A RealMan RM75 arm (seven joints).
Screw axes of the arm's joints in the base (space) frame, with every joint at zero. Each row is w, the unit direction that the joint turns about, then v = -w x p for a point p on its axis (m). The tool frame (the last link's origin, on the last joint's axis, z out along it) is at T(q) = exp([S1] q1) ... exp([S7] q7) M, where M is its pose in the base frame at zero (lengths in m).
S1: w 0 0 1 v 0 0 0
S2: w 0 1 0 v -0.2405 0 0
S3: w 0 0 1 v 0 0 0
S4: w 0 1 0 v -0.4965 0 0
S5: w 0 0 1 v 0 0 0
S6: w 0 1 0 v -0.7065 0 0
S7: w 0 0 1 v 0 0 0
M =
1 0 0 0
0 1 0 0
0 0 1 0.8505
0 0 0 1
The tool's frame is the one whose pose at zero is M.
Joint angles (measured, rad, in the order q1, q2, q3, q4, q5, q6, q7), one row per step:
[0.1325 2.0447 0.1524 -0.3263 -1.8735 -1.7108 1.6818]
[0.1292 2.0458 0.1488 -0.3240 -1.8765 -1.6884 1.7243]
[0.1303 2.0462 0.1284 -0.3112 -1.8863 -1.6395 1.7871]
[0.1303 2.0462 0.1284 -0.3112 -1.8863 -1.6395 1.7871]
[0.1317 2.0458 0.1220 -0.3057 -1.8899 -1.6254 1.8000]
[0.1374 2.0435 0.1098 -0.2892 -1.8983 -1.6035 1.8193]
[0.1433 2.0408 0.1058 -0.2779 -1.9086 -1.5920 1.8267]
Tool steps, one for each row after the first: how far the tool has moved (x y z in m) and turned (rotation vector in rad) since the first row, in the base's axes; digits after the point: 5 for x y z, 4 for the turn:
[0.00307 -0.00059 -0.00227 -0.0193 0.0396 -0.0289]
[0.00712 0.00165 -0.00982 -0.0675 0.1001 -0.0736]
[0.00712 0.00165 -0.00982 -0.0675 0.1001 -0.0736]
[0.00797 0.00268 -0.01231 -0.0815 0.1133 -0.0843]
[0.00804 0.00571 -0.01769 -0.1087 0.1379 -0.0954]
[0.00755 0.00821 -0.02092 -0.1264 0.1483 -0.0979]

